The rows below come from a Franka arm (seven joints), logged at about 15 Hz.
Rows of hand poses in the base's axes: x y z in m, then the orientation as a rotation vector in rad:
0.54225, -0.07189, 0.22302, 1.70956, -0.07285, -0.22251
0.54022, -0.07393, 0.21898, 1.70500, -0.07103, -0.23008
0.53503, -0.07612, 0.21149, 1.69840, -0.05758, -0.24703
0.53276, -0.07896, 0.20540, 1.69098, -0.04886, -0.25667
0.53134, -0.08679, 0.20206, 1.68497, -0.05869, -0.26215
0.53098, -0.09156, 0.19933, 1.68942, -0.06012, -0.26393
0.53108, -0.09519, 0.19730, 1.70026, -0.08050, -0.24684
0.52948, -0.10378, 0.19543, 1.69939, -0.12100, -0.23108
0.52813, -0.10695, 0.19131, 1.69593, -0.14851, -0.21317
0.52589, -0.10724, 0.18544, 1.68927, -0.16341, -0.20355
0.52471, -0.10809, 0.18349, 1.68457, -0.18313, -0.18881
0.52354, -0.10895, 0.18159, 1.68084, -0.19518, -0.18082
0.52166, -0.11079, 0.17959, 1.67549, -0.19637, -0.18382
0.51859, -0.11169, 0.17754, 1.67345, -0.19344, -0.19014
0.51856, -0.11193, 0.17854, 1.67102, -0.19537, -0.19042
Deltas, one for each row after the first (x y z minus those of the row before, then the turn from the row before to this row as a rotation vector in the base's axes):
-0.00203, -0.00204, -0.00404, -0.00376, 0.00652, -0.00306
-0.00519, -0.00219, -0.00749, -0.00410, 0.01962, -0.00075
-0.00227, -0.00284, -0.00609, -0.00582, 0.01220, 0.00041
-0.00142, -0.00783, -0.00334, -0.00635, -0.00142, -0.00946
-0.00036, -0.00477, -0.00273, 0.00443, -0.00018, -0.00217
0.00010, -0.00363, -0.00203, 0.00753, -0.02425, -0.00384
-0.00160, -0.00859, -0.00187, -0.00516, -0.03360, -0.01766
-0.00135, -0.00317, -0.00412, -0.00680, -0.02724, -0.00782
-0.00224, -0.00029, -0.00587, -0.00831, -0.01416, -0.00433
-0.00118, -0.00085, -0.00195, -0.00703, -0.02059, -0.00452
-0.00117, -0.00086, -0.00190, -0.00496, -0.01184, -0.00339
-0.00188, -0.00184, -0.00200, -0.00496, 0.00188, -0.00272
-0.00307, -0.00090, -0.00205, -0.00118, 0.00608, -0.00186
-0.00003, -0.00024, 0.00100, -0.00242, -0.00066, -0.00151

